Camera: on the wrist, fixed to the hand. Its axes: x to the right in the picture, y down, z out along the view.
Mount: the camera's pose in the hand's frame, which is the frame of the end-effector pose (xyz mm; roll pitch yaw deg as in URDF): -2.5 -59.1 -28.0 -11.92 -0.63 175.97
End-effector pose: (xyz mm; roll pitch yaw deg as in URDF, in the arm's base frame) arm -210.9 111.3 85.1 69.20 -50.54 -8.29
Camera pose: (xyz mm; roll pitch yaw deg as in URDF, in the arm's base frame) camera -161.9 109.4 41.7 -82.06 46.54 170.49
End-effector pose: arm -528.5 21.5 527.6 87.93 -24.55 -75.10
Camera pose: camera -497.7 6.2 471.9 -99.67 20.50 105.42
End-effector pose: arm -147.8 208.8 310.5 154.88 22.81 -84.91
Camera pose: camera -82.9 216.8 311.7 -168.52 -23.89 99.37
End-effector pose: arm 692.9 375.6 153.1 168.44 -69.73 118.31
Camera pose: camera 644.3 331.8 156.2 -169.59 69.16 -50.17
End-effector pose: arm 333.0 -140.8 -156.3 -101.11 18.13 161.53
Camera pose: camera 321.6 -120.0 -95.3 89.12 -14.05 -18.31
